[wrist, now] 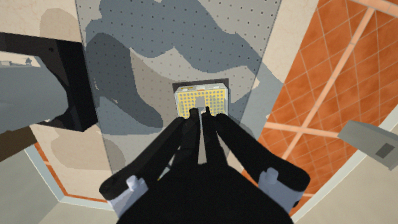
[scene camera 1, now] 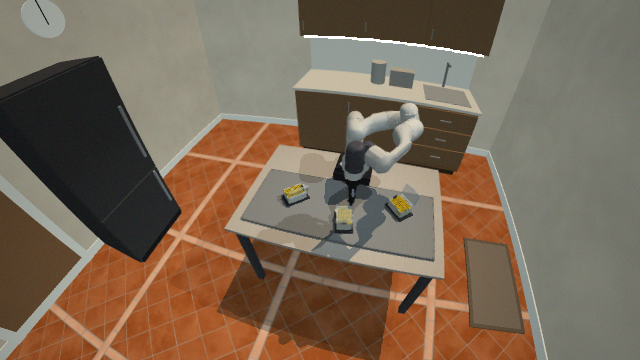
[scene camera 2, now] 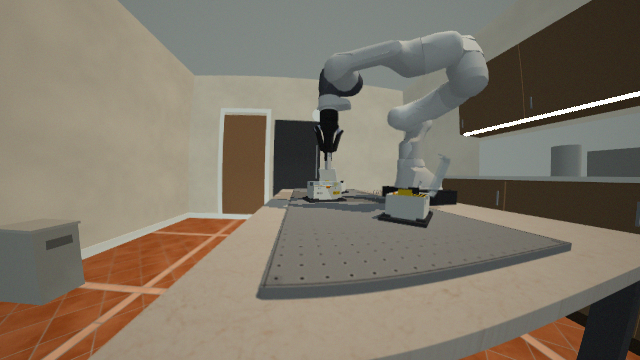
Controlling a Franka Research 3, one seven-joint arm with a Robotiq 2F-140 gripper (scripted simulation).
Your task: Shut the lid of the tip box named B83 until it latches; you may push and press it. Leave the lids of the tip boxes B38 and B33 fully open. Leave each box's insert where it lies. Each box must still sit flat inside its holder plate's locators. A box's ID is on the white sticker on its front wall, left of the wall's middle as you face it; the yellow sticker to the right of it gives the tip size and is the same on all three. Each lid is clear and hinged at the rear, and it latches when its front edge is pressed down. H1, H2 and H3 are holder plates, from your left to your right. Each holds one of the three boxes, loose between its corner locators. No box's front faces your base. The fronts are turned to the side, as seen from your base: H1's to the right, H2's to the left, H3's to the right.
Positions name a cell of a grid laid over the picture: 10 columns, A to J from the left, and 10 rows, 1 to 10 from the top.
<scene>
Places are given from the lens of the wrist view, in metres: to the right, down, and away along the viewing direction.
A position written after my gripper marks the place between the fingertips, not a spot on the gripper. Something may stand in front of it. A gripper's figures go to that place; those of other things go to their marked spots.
my gripper (wrist: F5): 0.00, -0.02, 0.21
clear lid (wrist: F5): 0.04, -0.03, 0.26
</scene>
